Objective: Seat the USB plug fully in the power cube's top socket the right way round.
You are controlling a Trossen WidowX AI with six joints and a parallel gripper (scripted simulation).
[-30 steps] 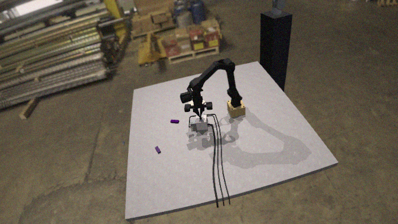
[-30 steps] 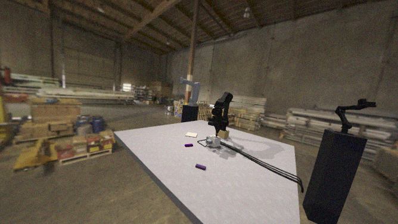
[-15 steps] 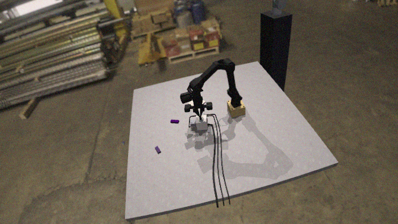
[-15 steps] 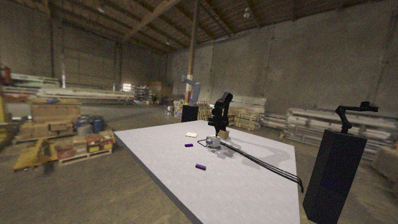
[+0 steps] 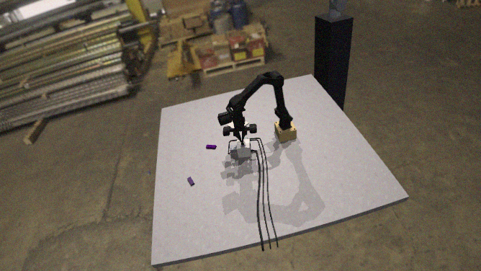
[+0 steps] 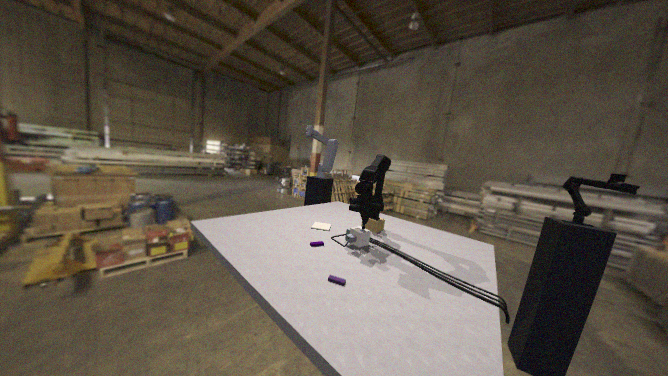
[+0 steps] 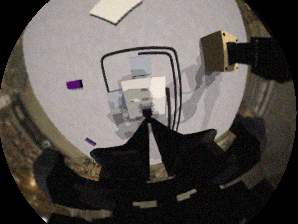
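The USB plug lies 2 cm below my gripper tip. From my gripper tip the other things lie so: white card (29 cm to the right, 11 cm below, 7 cm behind).
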